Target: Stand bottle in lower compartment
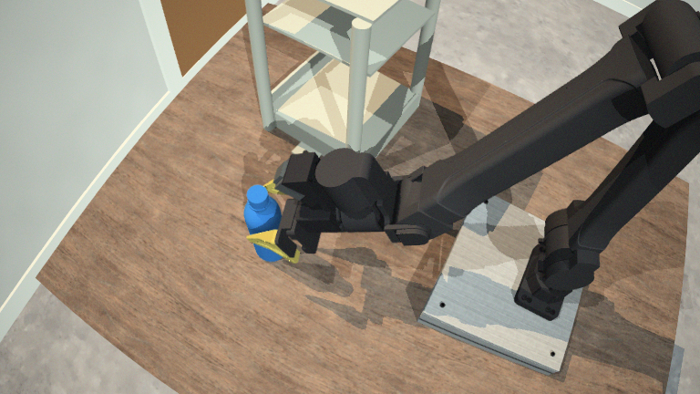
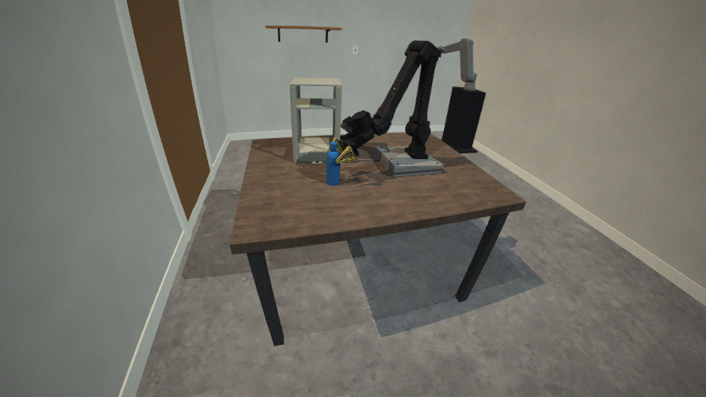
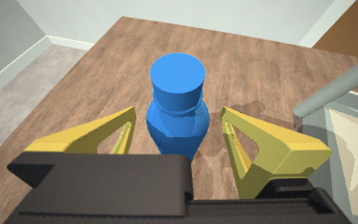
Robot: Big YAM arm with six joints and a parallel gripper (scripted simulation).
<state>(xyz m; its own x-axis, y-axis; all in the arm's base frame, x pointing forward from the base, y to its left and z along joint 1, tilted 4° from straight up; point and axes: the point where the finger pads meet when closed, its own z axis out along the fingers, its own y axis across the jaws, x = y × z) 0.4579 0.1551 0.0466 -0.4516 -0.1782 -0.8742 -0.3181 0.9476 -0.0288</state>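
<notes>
Now: the blue bottle right at my hand.
</notes>
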